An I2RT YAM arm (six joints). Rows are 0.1 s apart.
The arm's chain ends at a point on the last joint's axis. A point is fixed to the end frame.
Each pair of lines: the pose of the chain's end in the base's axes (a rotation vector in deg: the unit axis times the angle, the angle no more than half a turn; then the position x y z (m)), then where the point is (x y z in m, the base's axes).
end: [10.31 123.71 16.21 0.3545 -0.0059 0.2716]
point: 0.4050 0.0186 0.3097
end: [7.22 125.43 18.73 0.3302 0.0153 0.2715]
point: 0.3801 0.0424 0.3087
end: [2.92 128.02 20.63 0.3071 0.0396 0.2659]
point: 0.3563 0.0705 0.3011
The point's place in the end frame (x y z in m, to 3 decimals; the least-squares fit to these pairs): -0.053 0.035 0.024
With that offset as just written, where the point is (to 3 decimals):
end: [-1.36 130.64 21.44 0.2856 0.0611 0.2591]
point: 0.334 0.096 0.292
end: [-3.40 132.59 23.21 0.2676 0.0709 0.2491]
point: 0.316 0.107 0.280
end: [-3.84 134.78 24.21 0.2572 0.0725 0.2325]
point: 0.306 0.109 0.262
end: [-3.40 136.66 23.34 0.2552 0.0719 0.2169]
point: 0.305 0.109 0.245
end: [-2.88 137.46 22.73 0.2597 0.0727 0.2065]
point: 0.310 0.109 0.233
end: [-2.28 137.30 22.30 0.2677 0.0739 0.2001]
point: 0.318 0.110 0.227
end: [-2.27 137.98 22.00 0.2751 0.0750 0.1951]
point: 0.326 0.111 0.221
